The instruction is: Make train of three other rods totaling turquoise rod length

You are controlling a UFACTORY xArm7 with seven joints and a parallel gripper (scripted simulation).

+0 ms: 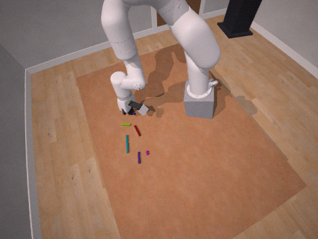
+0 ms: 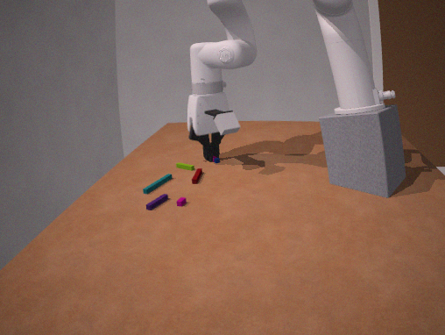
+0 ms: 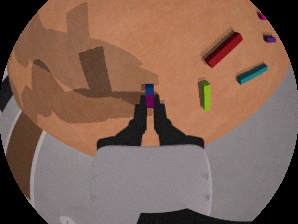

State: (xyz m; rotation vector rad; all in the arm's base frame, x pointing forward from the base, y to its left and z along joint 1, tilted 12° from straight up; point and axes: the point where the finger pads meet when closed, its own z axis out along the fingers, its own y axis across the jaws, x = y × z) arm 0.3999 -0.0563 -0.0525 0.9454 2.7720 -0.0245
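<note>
Right now my hand is 20 mm past the blue rod, 20 mm to the right of it and 20 mm above it. The rest, counted from my hand: lime rod: 40 mm ahead, 70 mm to the left, 20 mm below; then turquoise rod: 50 mm ahead, 190 mm to the left, 20 mm below; then red rod: 20 mm behind, 130 mm to the left, 20 mm below.
</note>
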